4 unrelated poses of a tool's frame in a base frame.
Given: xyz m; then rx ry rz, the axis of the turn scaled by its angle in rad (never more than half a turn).
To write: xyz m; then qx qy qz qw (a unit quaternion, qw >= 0). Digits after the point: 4 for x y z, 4 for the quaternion.
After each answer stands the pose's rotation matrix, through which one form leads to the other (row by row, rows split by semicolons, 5 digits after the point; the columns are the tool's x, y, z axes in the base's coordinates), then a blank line. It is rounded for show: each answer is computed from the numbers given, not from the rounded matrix.
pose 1, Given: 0.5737, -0.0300, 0.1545, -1.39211, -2.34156, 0.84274
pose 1, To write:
0.5737, -0.0300, 0.1545, -0.4831, -0.8125, 0.2924, 0.1445
-0.49150 0.70050 -0.51742; 0.86958 0.36224 -0.33560; -0.04766 -0.61488 -0.78718

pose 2, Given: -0.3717, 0.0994, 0.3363, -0.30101, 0.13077, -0.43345
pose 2, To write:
-0.3717, 0.0994, 0.3363, -0.1487, 0.0646, -0.2141, 0.9633
0.90001 0.39321 0.18807; -0.43161 0.86415 0.25875; -0.06078 -0.31405 0.94746

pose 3, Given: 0.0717, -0.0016, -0.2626, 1.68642, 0.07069, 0.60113
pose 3, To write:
0.0717, -0.0016, -0.2626, 0.7349, 0.0308, 0.2619, 0.6248
0.86087 -0.28207 0.42348; 0.37261 -0.21726 -0.90219; 0.34649 0.93447 -0.08193

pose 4, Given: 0.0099, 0.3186, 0.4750, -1.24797, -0.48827, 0.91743
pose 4, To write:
0.0099, 0.3186, 0.4750, -0.5576, -0.2182, 0.4099, 0.6880
0.56870 -0.32078 -0.75742; 0.80743 0.04198 0.58847; -0.15697 -0.94622 0.28288

